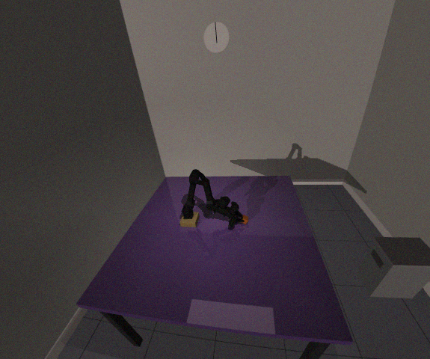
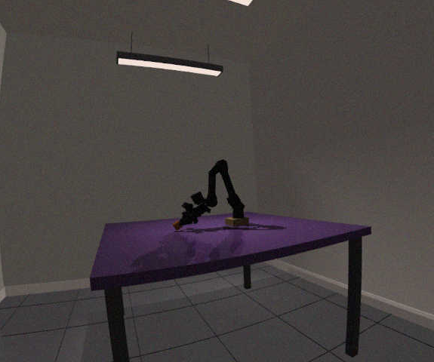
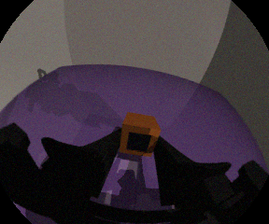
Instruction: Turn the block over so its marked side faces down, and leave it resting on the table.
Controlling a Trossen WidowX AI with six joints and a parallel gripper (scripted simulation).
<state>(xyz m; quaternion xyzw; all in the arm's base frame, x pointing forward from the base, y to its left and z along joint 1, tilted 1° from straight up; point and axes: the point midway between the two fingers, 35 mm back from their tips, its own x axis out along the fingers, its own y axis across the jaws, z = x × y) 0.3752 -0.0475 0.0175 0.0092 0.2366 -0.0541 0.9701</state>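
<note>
Now: the block 1 cm behind my gripper tip.
</note>
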